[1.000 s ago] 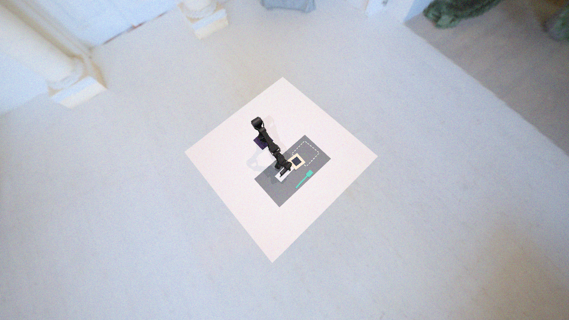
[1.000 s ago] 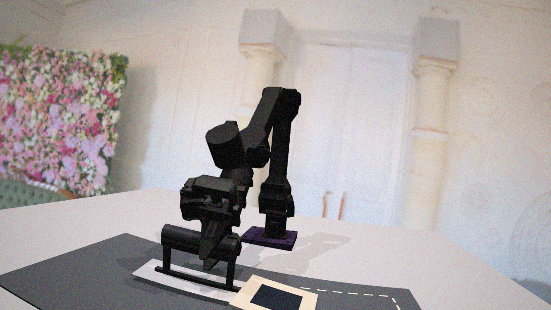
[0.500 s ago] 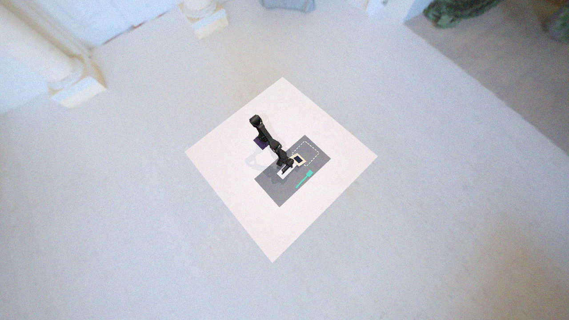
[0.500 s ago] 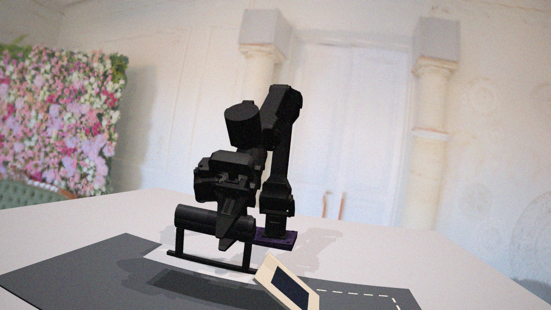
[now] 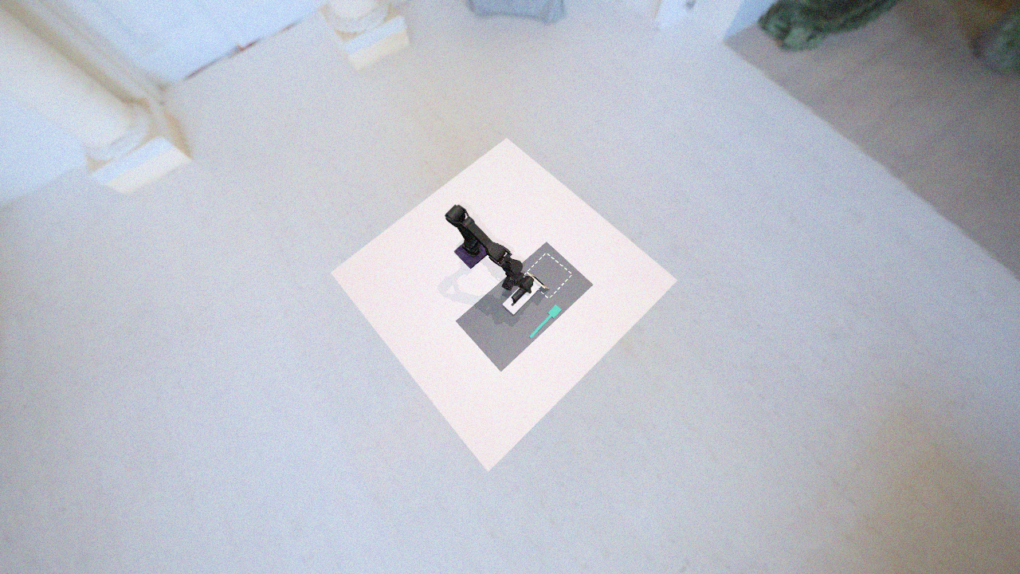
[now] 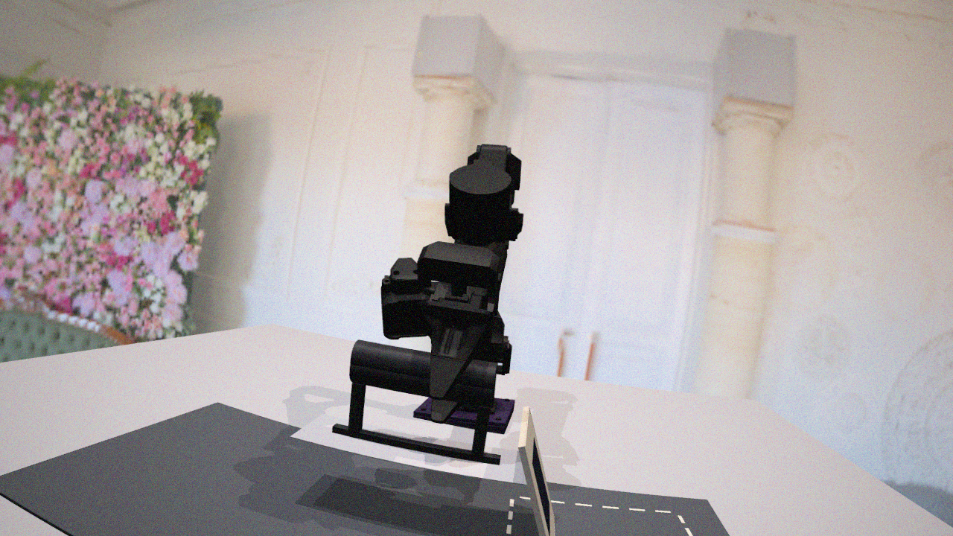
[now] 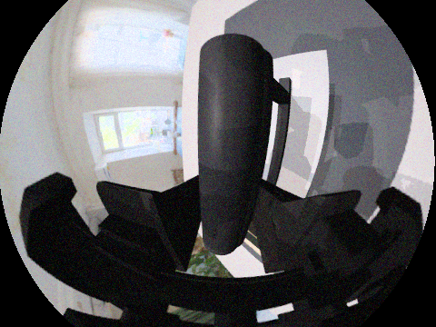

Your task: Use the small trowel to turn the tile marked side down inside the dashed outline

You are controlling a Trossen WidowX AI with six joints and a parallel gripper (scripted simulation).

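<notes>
My gripper tip is 9 cm to the right of the tile, 6 cm above it and 2 cm past it. Round my gripper tip: grey mat 14 cm below, 2 cm to the right; then teal trowel 14 cm ahead, 11 cm below, 1 cm to the right; then dark trowel 3 cm behind, 1 cm below.
</notes>
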